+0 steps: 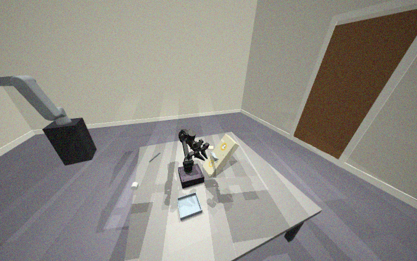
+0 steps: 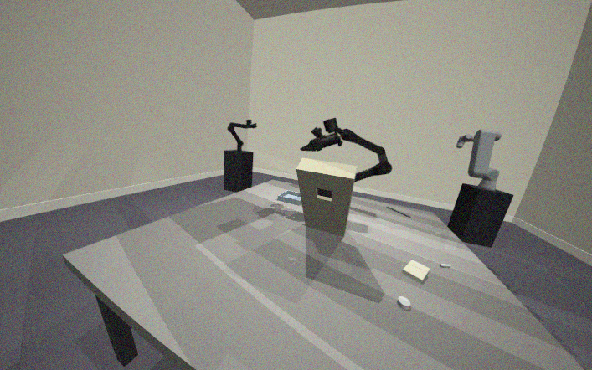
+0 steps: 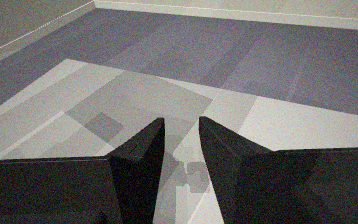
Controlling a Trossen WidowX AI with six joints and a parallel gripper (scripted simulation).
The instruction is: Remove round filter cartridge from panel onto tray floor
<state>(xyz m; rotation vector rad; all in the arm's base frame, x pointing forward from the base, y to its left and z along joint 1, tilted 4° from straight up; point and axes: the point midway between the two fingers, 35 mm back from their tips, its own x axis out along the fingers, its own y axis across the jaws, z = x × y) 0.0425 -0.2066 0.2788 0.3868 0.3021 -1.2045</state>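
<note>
Now: gripper tip 29 cm short of the white round filter cartridge, 19 cm to the right of it and 10 cm above it. The rest, counted from my gripper tip: cream block 54 cm to the left, 33 cm below, 32 cm ahead; cream service panel 25 cm ahead, 19 cm to the left, 17 cm below; blue-grey tray 33 cm below, 16 cm behind, 6 cm to the right.
</note>
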